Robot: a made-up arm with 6 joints. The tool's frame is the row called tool. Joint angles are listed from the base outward. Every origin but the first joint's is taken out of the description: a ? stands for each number. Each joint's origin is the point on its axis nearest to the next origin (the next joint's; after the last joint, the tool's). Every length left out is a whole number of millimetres.
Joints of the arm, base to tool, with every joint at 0 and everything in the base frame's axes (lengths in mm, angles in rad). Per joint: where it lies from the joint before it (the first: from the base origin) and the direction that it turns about. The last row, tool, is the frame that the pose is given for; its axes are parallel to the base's.
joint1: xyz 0 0 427 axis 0 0 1
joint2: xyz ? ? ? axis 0 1 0
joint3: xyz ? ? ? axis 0 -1 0
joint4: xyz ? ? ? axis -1 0 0
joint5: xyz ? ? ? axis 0 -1 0
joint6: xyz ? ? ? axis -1 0 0
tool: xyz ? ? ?
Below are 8 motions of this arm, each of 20 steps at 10 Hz.
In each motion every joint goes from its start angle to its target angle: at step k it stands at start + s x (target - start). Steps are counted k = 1, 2, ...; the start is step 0. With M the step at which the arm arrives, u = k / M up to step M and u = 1 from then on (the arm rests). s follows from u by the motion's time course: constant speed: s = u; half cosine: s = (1 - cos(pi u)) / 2; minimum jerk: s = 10 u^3 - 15 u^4 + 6 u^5.
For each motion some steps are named. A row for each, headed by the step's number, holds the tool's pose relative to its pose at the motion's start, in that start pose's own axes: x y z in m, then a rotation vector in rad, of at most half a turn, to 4 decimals.
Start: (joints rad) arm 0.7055 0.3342 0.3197 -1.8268 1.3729 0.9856
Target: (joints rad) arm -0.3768 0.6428 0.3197 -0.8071 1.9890 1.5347
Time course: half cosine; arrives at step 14
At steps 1, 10, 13, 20:
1: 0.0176 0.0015 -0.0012 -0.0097 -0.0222 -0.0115
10: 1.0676 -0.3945 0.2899 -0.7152 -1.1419 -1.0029
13: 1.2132 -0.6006 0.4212 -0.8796 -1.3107 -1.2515
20: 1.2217 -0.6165 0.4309 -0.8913 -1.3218 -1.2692

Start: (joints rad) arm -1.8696 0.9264 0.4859 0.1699 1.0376 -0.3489
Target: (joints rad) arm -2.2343 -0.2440 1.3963 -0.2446 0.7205 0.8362
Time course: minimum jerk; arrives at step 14
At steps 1, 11, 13, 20:
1: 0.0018 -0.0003 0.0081 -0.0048 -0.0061 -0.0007
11: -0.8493 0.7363 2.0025 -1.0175 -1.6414 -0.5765
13: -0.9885 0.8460 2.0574 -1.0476 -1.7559 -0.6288
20: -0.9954 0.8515 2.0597 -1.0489 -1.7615 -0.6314

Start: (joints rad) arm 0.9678 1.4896 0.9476 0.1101 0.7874 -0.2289
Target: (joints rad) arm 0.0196 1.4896 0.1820 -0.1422 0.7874 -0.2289
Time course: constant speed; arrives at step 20
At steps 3, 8, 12, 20:
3: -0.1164 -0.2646 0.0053 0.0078 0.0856 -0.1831
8: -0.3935 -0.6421 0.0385 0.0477 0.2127 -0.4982
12: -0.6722 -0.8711 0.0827 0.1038 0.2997 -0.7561
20: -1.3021 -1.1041 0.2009 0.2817 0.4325 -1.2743

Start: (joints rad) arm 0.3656 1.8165 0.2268 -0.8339 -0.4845 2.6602
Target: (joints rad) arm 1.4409 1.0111 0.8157 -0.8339 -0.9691 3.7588
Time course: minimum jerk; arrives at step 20
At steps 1, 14, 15, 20:
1: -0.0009 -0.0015 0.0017 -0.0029 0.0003 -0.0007
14: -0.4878 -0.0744 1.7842 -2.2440 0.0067 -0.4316
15: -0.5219 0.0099 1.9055 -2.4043 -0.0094 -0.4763
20: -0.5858 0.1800 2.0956 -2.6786 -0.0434 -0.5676

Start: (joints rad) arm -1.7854 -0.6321 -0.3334 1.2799 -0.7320 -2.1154
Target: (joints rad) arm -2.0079 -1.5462 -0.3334 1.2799 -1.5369 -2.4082
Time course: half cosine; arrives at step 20
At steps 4, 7, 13, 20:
4: -0.1132 -0.0782 0.0389 0.0851 -0.0962 -0.0235
7: -0.3234 -0.2370 0.0776 0.2532 -0.2683 -0.0628
13: -0.8141 -0.6977 -0.0216 0.7354 -0.6582 -0.1337
20: -1.0395 -0.9922 -0.2055 1.0561 -0.8477 -0.1547

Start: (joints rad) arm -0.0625 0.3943 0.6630 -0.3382 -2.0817 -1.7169
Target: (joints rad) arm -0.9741 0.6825 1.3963 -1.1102 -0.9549 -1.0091
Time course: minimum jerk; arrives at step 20
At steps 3, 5, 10, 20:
3: -0.0068 0.0056 0.0245 -0.0097 0.0273 0.0458
5: -0.0258 0.0186 0.0973 -0.0357 0.0974 0.1832
10: -0.1058 -0.0025 0.5038 -0.1166 0.2402 0.9683
20: -0.1381 -0.2619 1.0141 -0.0694 -0.1007 1.9492

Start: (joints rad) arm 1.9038 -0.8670 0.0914 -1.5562 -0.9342 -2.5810
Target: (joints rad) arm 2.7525 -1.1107 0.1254 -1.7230 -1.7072 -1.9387
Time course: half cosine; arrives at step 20
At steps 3, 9, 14, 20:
3: -0.0344 -0.0045 -0.0087 -0.0203 -0.0313 -0.0770
9: -0.2825 0.0192 -0.0779 -0.1898 -0.1448 -0.6277
14: -0.5371 0.1487 -0.1541 -0.3969 -0.0701 -1.2094
20: -0.6652 0.2674 -0.1912 -0.5162 0.0608 -1.5230

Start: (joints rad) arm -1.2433 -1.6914 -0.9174 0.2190 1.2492 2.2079
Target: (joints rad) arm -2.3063 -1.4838 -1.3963 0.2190 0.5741 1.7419
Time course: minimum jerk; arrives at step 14
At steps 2, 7, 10, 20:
2: 0.0071 -0.0169 0.0220 -0.0079 -0.0302 0.0215
7: 0.0718 -0.2578 0.5163 -0.2432 -0.4591 0.5998
10: 0.0312 -0.3075 0.8987 -0.4949 -0.4823 1.1278
20: -0.0031 -0.2975 1.0487 -0.6092 -0.4065 1.3405

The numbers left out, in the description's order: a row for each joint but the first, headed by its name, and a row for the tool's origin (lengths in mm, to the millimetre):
joint2: 0 0 0
joint3: 0 0 1506
joint4: 516 0 0
joint5: 0 -206 0
joint6: 0 0 0
tool: 0 0 0

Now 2 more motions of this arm.
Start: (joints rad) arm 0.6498 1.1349 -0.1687 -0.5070 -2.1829 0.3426
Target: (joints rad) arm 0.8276 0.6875 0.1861 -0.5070 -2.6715 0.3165
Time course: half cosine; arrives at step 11
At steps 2, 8, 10, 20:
2: 0.0165 0.0433 -0.0327 -0.0179 -0.0035 -0.0345
8: 0.2937 0.4051 -0.3695 -0.1581 -0.0120 -0.3936
10: 0.3759 0.4609 -0.4427 -0.1793 -0.0104 -0.4730
20: 0.3874 0.4677 -0.4526 -0.1820 -0.0102 -0.4837

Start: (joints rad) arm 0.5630 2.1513 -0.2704 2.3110 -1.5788 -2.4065
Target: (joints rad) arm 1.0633 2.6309 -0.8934 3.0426 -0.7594 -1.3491
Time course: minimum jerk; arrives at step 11
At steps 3, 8, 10, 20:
3: -0.1010 0.0693 -0.0894 -0.2786 0.0265 0.2108
8: -0.5292 0.1108 -0.5968 -1.8712 0.1325 1.4758
10: -0.5706 0.0809 -0.6568 -2.0715 0.1636 1.7346
20: -0.5726 0.0792 -0.6597 -2.0811 0.1655 1.7492

